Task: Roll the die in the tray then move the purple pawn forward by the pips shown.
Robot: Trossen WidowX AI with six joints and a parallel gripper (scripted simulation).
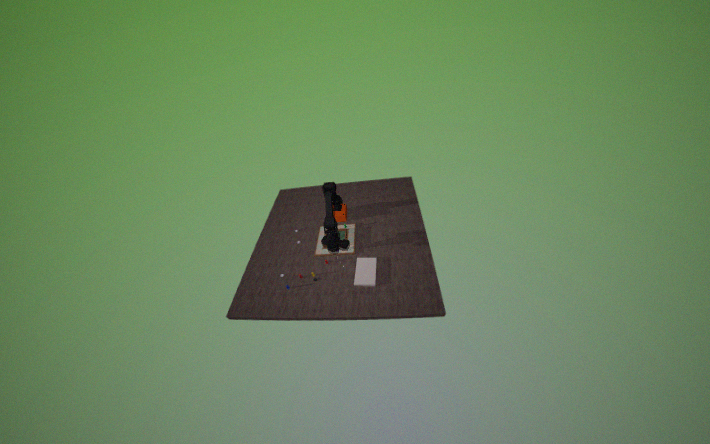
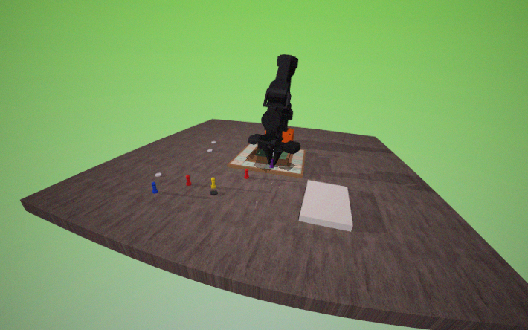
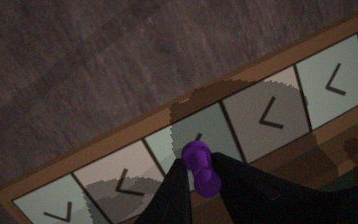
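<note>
Right now my gripper tip is 22 cm past the green pawn, 3 cm to the right of it and 1 cm below it. The rest, counted from my gripper tip: purple pawn: 1 cm above; tray: 11 cm behind, 3 cm to the right, 1 cm below; die: 12 cm behind, 3 cm to the right.
</note>
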